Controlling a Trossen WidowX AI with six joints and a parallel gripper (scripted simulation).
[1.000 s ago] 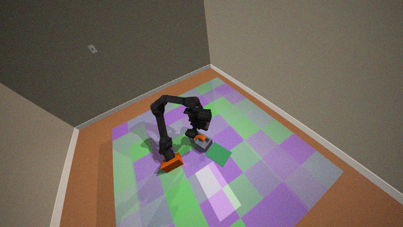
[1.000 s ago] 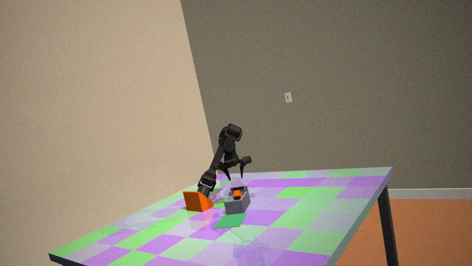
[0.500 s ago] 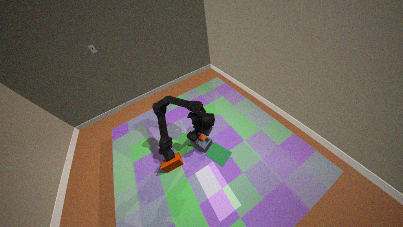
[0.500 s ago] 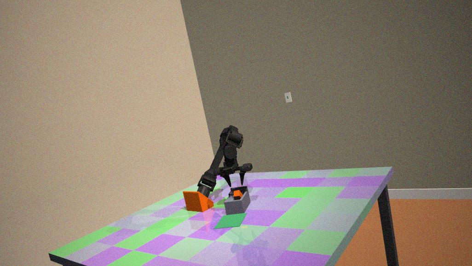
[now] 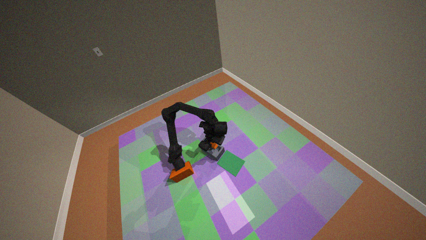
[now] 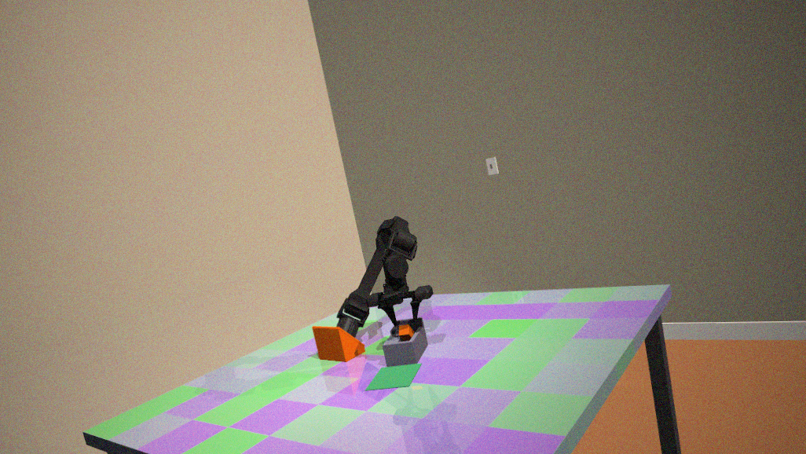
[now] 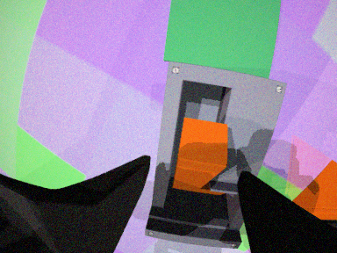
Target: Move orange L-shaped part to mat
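Right now my gripper tip is 6 cm above the orange L-shaped part, 3 cm to the right of it and 3 cm past it. Also, from my gripper tip: green mat (14 cm to the right, 11 cm below, 3 cm ahead); tray (11 cm below, 2 cm behind, 1 cm to the left).
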